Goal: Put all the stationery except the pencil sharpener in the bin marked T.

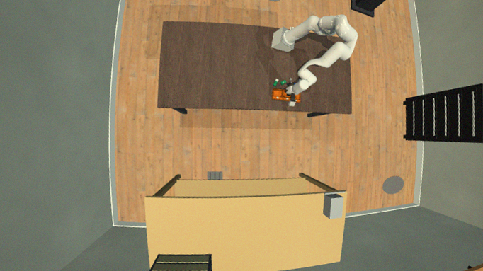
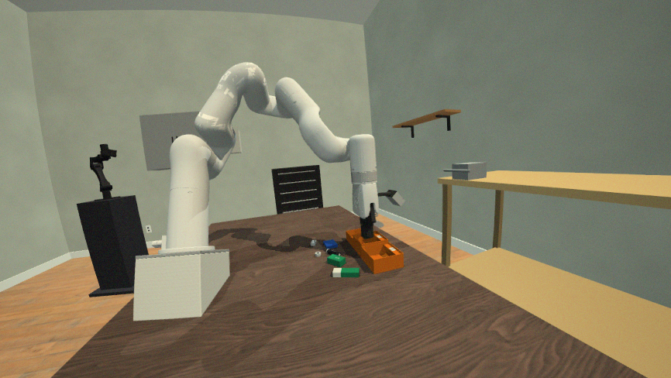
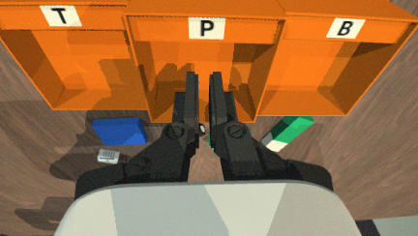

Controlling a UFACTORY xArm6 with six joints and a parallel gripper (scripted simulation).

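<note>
The orange bin lies 4 cm below my hand and 1 cm ahead of it. The rest, counted from my hand: blue block: 11 cm behind, 9 cm to the left, 6 cm below; then green 9V battery: 12 cm behind, 6 cm below, 3 cm to the right; then black cylinder: 11 cm behind, 6 cm below, 1 cm to the left.
</note>
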